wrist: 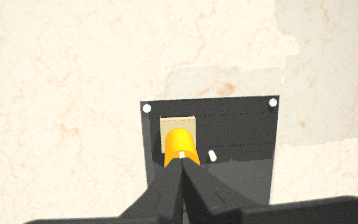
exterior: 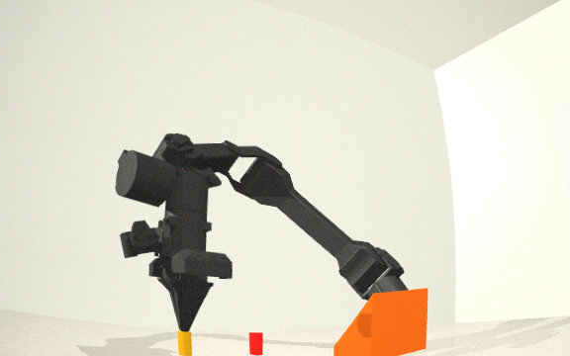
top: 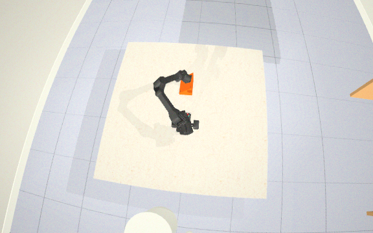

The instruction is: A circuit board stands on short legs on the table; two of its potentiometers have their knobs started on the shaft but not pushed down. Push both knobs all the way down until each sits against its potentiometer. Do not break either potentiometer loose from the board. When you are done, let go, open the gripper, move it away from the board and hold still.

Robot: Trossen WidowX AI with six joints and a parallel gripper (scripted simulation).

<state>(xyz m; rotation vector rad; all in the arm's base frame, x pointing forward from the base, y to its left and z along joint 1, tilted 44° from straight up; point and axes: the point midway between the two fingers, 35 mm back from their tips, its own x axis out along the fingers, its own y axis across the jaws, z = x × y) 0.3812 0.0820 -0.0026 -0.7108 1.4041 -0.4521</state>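
My gripper tip is 10 mm above the yellow knob. Round my gripper tip: red knob 100 mm behind, 10 mm to the right, 10 mm below.
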